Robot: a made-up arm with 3 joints. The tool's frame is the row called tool.
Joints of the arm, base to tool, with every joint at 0 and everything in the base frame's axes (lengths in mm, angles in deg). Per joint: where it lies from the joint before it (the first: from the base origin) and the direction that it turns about. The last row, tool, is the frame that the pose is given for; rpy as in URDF.
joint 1: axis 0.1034 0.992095 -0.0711 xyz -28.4 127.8 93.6
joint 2: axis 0 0 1 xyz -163 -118.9 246.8
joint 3: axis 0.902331 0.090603 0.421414 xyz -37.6 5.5 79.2
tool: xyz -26.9 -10.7 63.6 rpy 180 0 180
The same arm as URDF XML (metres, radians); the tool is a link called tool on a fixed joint. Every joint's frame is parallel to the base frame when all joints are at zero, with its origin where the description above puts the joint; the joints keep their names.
<robot name="arm">
  <joint name="joint 1" type="continuous">
    <parent link="base_link"/>
    <child link="link1"/>
    <origin xyz="-0.0284 0.1278 0.0936"/>
    <axis xyz="0.1034 0.992095 -0.0711"/>
  </joint>
  <joint name="joint 2" type="continuous">
    <parent link="link1"/>
    <child link="link2"/>
    <origin xyz="-0.163 -0.1189 0.2468"/>
    <axis xyz="0 0 1"/>
  </joint>
  <joint name="joint 3" type="continuous">
    <parent link="link2"/>
    <child link="link3"/>
    <origin xyz="-0.0376 0.0055 0.0792"/>
    <axis xyz="0.902331 0.090603 0.421414"/>
  </joint>
  <joint name="tool_fixed" type="fixed">
    <parent link="link3"/>
    <child link="tool"/>
    <origin xyz="-0.0269 -0.0107 0.0636" rpy="3.1416 0 3.1416"/>
  </joint>
  <link name="base_link"/>
  <link name="link1"/>
  <link name="link2"/>
  <link name="link3"/>
  <link name="tool"/>
</robot>

